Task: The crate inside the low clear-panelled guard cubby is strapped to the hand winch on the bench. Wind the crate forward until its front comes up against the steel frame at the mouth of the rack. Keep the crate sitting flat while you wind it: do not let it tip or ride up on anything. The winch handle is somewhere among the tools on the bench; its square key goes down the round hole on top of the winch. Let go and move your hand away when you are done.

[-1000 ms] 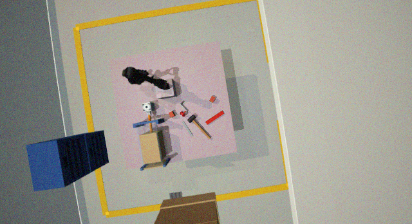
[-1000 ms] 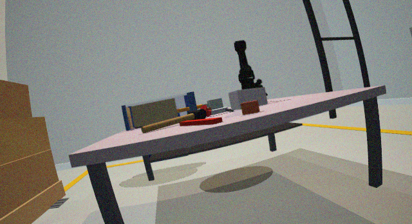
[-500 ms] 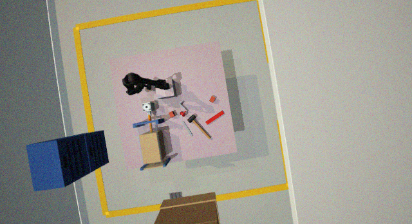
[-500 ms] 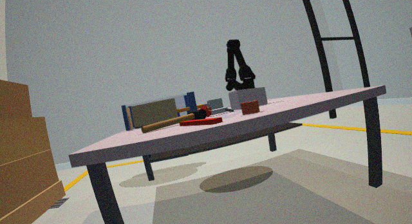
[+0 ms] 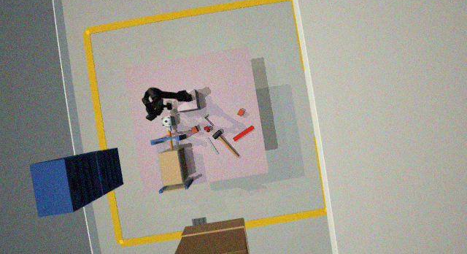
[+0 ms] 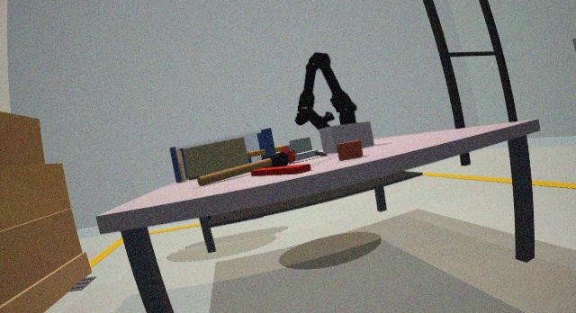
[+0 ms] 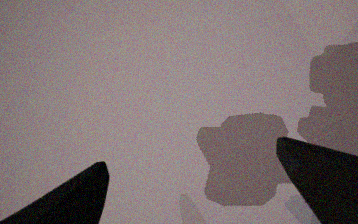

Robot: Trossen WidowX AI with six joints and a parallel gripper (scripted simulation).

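My gripper tip is 180 mm short of the grey winch, 10 mm to the left of it and 30 mm above it. From my gripper tip the other things lie so: blue steel frame (350 mm ahead, 10 mm to the right, 50 mm above); then winch handle (300 mm ahead, 360 mm to the left, 40 mm below); then red knob (350 mm ahead, 360 mm to the left, 30 mm below).
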